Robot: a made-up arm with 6 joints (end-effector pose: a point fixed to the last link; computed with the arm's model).
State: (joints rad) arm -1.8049 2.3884 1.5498 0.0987 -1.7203 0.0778
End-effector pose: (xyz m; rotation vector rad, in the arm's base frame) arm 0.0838 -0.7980 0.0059 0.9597 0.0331 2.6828
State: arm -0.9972 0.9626 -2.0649 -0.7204 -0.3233 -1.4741
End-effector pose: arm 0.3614 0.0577 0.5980 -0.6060 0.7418 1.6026
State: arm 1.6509 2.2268 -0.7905 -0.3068 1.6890 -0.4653
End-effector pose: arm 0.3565 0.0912 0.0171 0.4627 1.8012 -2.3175
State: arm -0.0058 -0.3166 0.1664 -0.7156 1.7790 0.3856
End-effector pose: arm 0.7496 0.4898 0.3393 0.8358 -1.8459 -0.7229
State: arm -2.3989 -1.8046 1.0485 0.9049 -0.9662 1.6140
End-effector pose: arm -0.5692 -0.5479 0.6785 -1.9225 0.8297 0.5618
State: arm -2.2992 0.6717 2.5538 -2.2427 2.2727 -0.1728
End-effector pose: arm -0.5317 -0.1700 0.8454 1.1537 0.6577 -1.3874
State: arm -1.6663 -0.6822 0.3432 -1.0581 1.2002 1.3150
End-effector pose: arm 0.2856 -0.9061 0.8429 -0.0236 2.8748 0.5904
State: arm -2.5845 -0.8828 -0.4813 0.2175 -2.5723 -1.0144
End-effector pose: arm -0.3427 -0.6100 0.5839 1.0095 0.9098 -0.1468
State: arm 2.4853 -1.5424 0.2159 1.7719 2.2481 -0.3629
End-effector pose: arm -0.2843 0.5544 0.1497 2.1176 -1.1166 1.2944
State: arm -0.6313 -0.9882 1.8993 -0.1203 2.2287 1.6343
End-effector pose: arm 0.5289 -0.9306 -0.3338 -0.4034 -1.3966 -0.9508
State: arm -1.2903 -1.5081 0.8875 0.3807 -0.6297 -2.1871
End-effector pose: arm -0.0396 -1.1599 0.6331 -0.0771 0.9439 -0.1829
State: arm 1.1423 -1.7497 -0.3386 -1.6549 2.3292 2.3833
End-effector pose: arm 1.0253 0.0729 0.6359 -1.4327 1.4818 1.7523
